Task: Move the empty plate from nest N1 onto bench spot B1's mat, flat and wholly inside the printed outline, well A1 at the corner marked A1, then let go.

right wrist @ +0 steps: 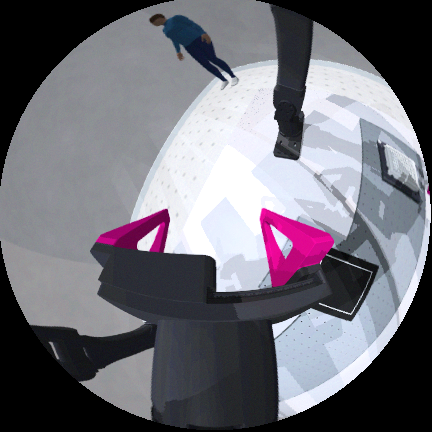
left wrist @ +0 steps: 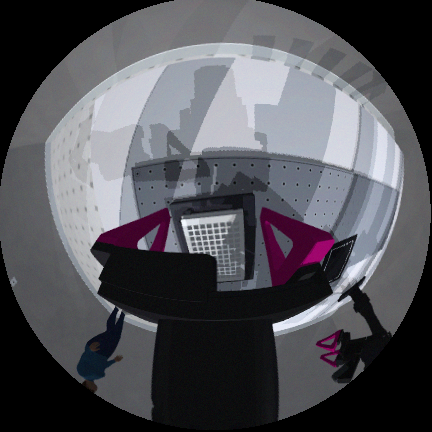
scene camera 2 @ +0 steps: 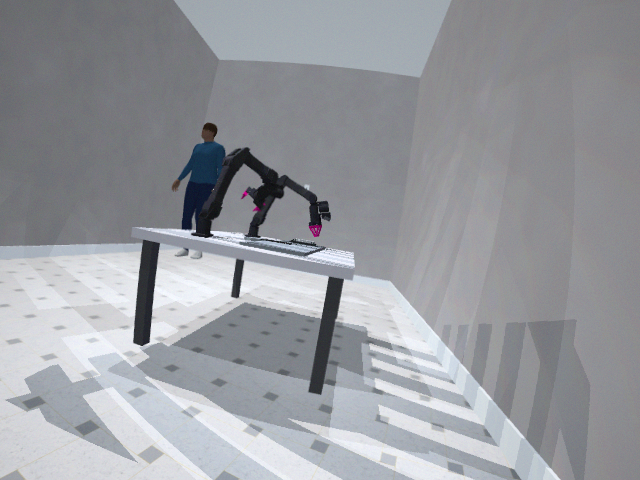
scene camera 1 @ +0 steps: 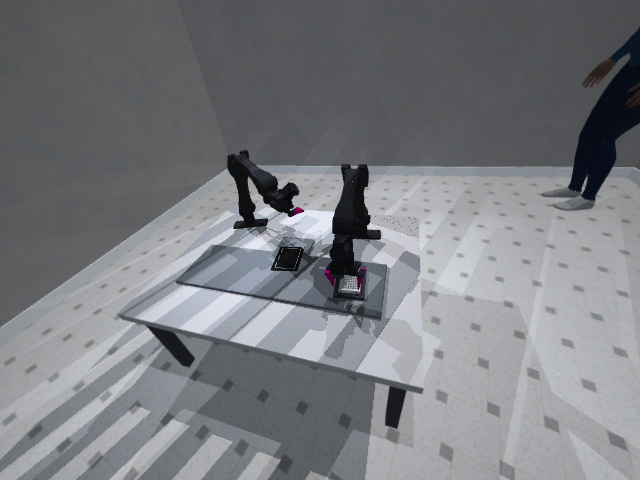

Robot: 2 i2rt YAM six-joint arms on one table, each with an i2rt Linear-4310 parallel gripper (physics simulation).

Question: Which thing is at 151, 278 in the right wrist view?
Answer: My right gripper.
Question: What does my right gripper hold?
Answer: Nothing.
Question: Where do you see a well plate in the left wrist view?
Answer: At 220, 233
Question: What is my left gripper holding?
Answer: Nothing.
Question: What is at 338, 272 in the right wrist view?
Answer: A black outlined mat.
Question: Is my right gripper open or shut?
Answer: Open.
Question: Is my left gripper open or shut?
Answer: Open.
